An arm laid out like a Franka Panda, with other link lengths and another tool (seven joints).
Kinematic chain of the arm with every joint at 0, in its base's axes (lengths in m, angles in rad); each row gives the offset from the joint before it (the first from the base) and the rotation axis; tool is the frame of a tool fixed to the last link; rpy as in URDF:
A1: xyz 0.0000 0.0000 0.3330 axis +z
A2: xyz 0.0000 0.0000 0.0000 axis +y
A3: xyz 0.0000 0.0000 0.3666 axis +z
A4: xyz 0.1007 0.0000 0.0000 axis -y
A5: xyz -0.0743 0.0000 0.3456 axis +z
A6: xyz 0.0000 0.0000 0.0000 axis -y
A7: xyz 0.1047 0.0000 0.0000 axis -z
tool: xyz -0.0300 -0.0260 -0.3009 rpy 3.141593 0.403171 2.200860
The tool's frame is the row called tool.
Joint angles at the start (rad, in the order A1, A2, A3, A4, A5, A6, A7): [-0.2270 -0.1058 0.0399 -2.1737 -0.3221 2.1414 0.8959]
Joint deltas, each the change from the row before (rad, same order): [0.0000 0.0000 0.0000 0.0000 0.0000 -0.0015 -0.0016]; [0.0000 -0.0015 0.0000 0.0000 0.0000 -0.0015 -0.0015]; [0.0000 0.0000 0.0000 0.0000 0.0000 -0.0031 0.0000]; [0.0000 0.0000 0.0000 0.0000 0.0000 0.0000 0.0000]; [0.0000 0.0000 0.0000 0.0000 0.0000 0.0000 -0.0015]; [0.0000 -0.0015 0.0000 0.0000 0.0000 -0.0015 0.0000]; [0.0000 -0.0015 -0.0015 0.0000 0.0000 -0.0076 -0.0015]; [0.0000 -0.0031 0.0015 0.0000 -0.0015 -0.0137 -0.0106]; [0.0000 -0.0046 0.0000 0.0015 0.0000 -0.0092 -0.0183]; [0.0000 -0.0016 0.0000 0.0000 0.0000 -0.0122 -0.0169]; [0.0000 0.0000 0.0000 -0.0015 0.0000 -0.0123 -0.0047]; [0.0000 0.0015 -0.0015 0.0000 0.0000 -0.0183 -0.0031]
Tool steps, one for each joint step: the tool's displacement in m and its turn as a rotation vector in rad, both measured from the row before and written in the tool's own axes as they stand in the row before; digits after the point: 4 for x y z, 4 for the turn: [-0.0001 -0.0004 0.0002 0.0007 -0.0004 -0.0020]; [-0.0006 -0.0003 -0.0004 -0.0004 -0.0003 -0.0010]; [-0.0001 -0.0009 0.0003 0.0028 -0.0008 -0.0012]; [0.0000 0.0000 0.0000 0.0000 0.0000 0.0000]; [-0.0001 0.0000 0.0000 -0.0006 0.0000 -0.0014]; [-0.0005 -0.0003 -0.0004 0.0002 -0.0003 0.0004]; [-0.0014 -0.0021 0.0006 0.0059 -0.0019 -0.0022]; [-0.0017 -0.0036 -0.0001 0.0041 -0.0046 -0.0148]; [-0.0028 -0.0017 -0.0011 -0.0037 -0.0020 -0.0165]; [-0.0016 -0.0034 0.0007 0.0031 -0.0027 -0.0192]; [-0.0002 -0.0042 0.0016 0.0104 -0.0027 -0.0100]; [-0.0008 -0.0055 0.0025 0.0174 -0.0037 -0.0097]
